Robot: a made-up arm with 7 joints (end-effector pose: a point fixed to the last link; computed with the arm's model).
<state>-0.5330 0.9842 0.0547 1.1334 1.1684 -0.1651 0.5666</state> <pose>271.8 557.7 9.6 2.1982 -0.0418 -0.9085</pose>
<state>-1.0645 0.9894 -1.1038 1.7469 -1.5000 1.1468 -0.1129</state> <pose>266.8 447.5 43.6 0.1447 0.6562 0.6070</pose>
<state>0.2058 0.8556 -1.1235 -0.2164 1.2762 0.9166 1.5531</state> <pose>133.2 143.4 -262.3 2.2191 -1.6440 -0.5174</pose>
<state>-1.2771 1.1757 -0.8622 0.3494 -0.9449 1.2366 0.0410</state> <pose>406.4 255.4 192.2 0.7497 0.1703 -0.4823</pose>
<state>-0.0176 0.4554 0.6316 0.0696 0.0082 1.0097 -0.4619</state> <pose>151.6 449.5 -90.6 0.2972 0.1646 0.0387</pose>
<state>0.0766 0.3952 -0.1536 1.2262 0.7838 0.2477 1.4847</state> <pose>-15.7 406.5 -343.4 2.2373 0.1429 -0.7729</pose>
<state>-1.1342 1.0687 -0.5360 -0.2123 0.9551 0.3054 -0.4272</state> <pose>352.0 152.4 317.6 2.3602 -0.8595 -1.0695</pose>
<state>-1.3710 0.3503 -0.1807 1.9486 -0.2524 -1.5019 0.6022</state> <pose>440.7 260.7 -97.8 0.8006 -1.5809 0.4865</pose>
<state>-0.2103 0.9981 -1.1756 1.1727 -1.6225 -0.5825 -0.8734</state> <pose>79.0 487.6 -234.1 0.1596 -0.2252 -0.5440</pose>
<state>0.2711 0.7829 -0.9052 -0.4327 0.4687 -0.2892 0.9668</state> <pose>151.8 96.8 -265.7 0.6391 -1.2488 -0.5665</pose>
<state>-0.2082 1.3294 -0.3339 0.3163 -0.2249 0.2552 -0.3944</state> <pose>319.0 461.1 14.1 0.9469 0.0689 -0.9957</pose>
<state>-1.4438 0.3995 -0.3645 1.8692 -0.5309 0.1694 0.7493</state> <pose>412.6 258.0 -54.3 1.0503 0.0111 0.4357</pose>
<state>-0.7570 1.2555 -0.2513 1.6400 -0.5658 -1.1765 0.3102</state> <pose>169.4 607.2 60.0 1.7441 -1.0577 0.3337</pose>
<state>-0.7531 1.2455 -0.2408 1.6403 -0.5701 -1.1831 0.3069</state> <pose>170.5 606.2 54.3 1.7329 -1.0646 0.3413</pose>
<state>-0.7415 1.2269 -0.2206 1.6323 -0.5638 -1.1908 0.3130</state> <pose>174.1 604.2 43.9 1.7137 -1.0752 0.3490</pose>
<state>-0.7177 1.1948 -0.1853 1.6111 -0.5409 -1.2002 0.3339</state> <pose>181.2 600.7 25.9 1.6823 -1.0908 0.3583</pose>
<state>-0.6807 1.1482 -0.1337 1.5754 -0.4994 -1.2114 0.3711</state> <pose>190.7 594.9 0.1 1.6390 -1.1104 0.3716</pose>
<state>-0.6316 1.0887 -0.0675 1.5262 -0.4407 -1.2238 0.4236</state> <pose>200.5 586.3 -32.4 1.5874 -1.1315 0.3928</pose>
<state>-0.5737 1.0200 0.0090 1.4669 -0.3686 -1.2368 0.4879</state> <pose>208.0 575.0 -68.7 1.5339 -1.1507 0.4242</pose>
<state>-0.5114 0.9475 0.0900 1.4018 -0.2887 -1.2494 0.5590</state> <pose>211.3 562.2 -105.1 1.4855 -1.1659 0.4655</pose>
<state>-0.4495 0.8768 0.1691 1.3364 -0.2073 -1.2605 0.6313</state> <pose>209.8 549.4 -138.1 1.4480 -1.1751 0.5130</pose>
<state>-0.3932 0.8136 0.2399 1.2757 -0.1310 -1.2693 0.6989</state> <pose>204.9 538.1 -165.3 1.4237 -1.1794 0.5601</pose>
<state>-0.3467 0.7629 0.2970 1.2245 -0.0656 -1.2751 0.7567</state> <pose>198.5 529.5 -185.1 1.4118 -1.1803 0.6000</pose>
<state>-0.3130 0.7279 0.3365 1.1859 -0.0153 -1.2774 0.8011</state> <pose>193.1 523.9 -197.6 1.4090 -1.1800 0.6272</pose>
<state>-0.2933 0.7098 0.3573 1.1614 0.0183 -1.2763 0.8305</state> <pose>190.1 521.4 -203.3 1.4113 -1.1802 0.6391</pose>
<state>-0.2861 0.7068 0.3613 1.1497 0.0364 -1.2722 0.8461</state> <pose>190.2 521.5 -203.6 1.4162 -1.1815 0.6367</pose>
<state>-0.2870 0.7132 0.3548 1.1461 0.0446 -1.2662 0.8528</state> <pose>192.3 523.0 -200.5 1.4221 -1.1835 0.6255</pose>
